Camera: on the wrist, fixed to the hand. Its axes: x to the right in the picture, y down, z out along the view.
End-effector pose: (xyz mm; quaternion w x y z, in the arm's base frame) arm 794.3 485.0 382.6 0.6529 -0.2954 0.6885 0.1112
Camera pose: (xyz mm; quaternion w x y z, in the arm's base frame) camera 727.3 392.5 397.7 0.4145 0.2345 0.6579 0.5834
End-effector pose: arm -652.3 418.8 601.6 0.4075 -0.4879 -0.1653 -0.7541
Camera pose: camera -749.9 370.6 564.0 0.7790 -0.5275 0.2359 -0.2432
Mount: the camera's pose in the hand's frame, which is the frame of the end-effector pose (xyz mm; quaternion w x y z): 7.8 -40.6 -107.5 0.7192 -0.0530 -0.0542 0.6906
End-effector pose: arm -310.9 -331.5 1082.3 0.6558 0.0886 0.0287 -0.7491
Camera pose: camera -341.7 -316.4 972.4 0.9953 0.0082 -0.0364 -0.0891
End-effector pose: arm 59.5 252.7 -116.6 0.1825 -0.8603 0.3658 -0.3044
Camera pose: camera 14.1 264.1 -11.3 0.3157 -0.3923 0.8635 -0.0269
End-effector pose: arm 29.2 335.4 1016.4 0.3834 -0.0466 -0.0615 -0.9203
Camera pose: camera -9.3 342.3 908.1 0.9056 -0.1462 0.0159 -0.3979
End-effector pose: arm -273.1 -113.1 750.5 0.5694 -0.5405 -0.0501 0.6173
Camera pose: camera -167.1 -152.6 729.1 0.0482 0.4201 -0.2737 -0.8639
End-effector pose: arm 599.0 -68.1 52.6 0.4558 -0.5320 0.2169 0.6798
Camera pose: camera 689.9 -129.0 16.6 0.1581 0.2201 -0.4627 -0.8441
